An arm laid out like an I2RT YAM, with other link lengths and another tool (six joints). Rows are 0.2 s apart.
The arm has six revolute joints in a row. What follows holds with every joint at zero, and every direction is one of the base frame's. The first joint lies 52.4 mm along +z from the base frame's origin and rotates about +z. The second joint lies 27.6 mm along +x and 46.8 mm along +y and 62.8 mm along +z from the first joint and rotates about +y. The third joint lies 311.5 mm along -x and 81.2 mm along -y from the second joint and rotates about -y. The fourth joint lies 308.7 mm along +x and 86.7 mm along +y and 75.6 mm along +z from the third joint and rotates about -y. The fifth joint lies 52.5 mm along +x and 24.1 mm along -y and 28.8 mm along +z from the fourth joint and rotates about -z. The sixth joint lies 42 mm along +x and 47.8 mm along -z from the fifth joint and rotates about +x. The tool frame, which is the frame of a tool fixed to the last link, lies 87 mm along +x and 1 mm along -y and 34 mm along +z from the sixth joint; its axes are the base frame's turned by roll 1.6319, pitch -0.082 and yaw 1.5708 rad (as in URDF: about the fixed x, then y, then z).
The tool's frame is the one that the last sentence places.
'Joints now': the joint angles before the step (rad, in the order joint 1, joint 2, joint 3, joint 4, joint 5, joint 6). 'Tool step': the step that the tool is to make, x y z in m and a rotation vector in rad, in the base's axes. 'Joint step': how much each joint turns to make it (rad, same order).
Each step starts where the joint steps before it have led.
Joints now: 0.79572, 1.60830, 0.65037, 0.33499, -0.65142, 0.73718
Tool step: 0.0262, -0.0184, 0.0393, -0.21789, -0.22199, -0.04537
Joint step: -0.02883, -0.10204, 0.12310, -0.36106, 0.21255, -0.26753
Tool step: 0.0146, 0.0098, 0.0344, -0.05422, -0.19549, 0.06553
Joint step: 0.00074, -0.00512, 0.09542, -0.07096, 0.07087, -0.18740
